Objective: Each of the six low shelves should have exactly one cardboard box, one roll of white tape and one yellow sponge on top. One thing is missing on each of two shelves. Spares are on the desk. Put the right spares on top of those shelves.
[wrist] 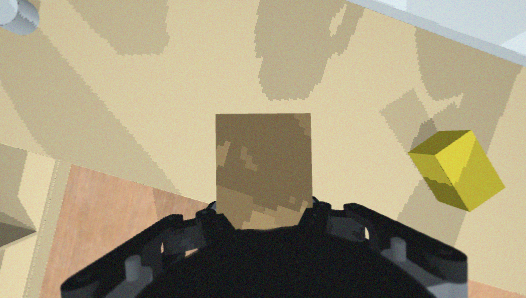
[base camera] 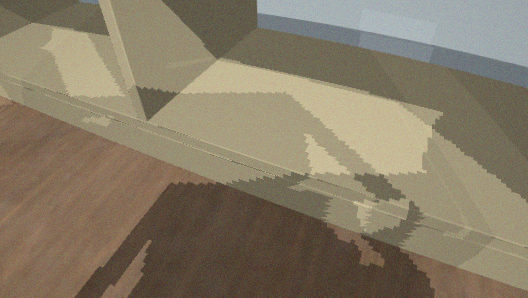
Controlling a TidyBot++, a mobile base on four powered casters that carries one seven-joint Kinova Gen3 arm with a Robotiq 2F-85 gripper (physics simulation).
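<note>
My gripper (wrist: 262, 203) is shut on a brown cardboard box (wrist: 263, 160), held above a pale shelf top (wrist: 200, 75) in the wrist view. A yellow sponge (wrist: 462, 170) is on that top, to the right of the box and apart from it. A white tape roll (wrist: 19, 17) shows partly at the upper left corner of the wrist view, on the same top. How high the box hangs is hard to tell. The gripper does not show in the base camera view.
The base camera view shows a low shelf's pale inside (base camera: 240, 115), with a slanting divider (base camera: 170, 45) and a brown wooden floor (base camera: 100, 170). Another pale unit (wrist: 42, 180) stands at the left of the wrist view. A blue-grey wall (wrist: 450, 20) borders the top at the upper right.
</note>
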